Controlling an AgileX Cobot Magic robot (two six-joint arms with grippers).
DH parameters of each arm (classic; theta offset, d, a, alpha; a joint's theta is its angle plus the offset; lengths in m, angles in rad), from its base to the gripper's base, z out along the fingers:
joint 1: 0 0.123 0 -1.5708
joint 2: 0.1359 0 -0.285 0
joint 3: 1.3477 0 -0.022 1.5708
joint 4: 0 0.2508 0 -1.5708
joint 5: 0 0 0.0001 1.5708
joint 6: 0 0.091 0 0
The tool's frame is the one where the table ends.
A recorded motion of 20 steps. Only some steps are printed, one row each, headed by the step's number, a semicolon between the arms.
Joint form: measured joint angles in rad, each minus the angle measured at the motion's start. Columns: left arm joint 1, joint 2, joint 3, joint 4, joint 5, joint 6; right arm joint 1, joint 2, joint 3, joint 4, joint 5, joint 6.
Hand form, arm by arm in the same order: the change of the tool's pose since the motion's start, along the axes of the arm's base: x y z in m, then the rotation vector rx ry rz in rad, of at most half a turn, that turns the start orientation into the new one. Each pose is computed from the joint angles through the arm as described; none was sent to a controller.
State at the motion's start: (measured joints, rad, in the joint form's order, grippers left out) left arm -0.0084 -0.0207 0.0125 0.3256 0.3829 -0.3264; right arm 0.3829 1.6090 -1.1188 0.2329 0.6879 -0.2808
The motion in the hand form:
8: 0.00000 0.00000 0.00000 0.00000 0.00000 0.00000; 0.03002 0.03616 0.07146 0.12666 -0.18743 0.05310
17: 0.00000 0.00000 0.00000 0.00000 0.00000 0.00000; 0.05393 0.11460 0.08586 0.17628 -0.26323 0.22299
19: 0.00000 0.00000 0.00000 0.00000 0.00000 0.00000; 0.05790 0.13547 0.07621 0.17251 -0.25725 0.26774
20: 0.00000 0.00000 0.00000 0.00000 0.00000 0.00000; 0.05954 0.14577 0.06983 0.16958 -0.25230 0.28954
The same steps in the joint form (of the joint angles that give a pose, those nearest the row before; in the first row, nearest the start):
8: 0.0000 0.0000 0.0000 0.0000 0.0000 0.0000; 0.0513 0.0516 -0.3047 0.0456 0.0332 -0.0079
17: 0.0000 0.0000 0.0000 0.0000 0.0000 0.0000; 0.1897 0.2582 -0.6221 0.0582 0.0587 -0.0416
19: 0.0000 0.0000 0.0000 0.0000 0.0000 0.0000; 0.2234 0.3212 -0.6807 0.0597 0.0636 -0.0546
20: 0.0000 0.0000 0.0000 0.0000 0.0000 0.0000; 0.2397 0.3531 -0.7067 0.0612 0.0646 -0.0619

